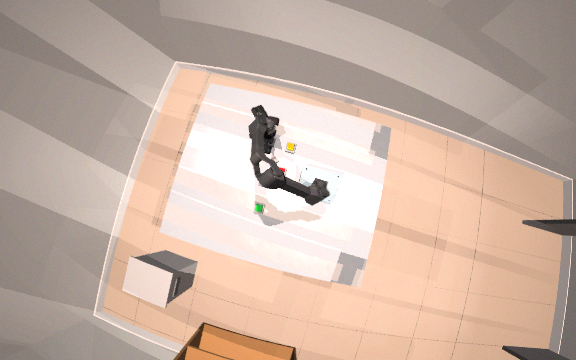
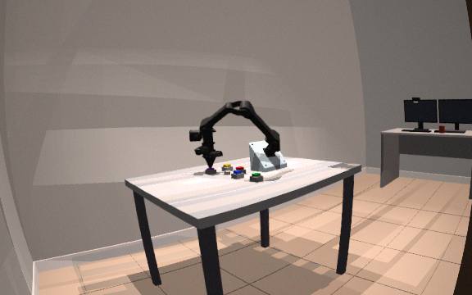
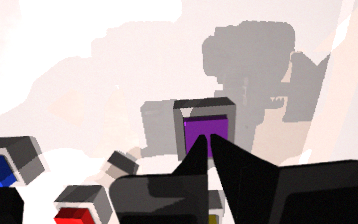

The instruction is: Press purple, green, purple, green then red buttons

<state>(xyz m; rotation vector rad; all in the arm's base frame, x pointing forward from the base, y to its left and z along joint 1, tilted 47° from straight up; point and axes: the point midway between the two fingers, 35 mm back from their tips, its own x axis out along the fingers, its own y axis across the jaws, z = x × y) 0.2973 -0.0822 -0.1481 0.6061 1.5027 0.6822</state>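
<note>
Right now my gripper tip is 1 cm above the purple button. The rest, counted from my gripper tip: red button: 14 cm to the left, 10 cm behind; small grey block: 9 cm to the left, 5 cm behind, 2 cm below; yellow button: 11 cm behind.
</note>
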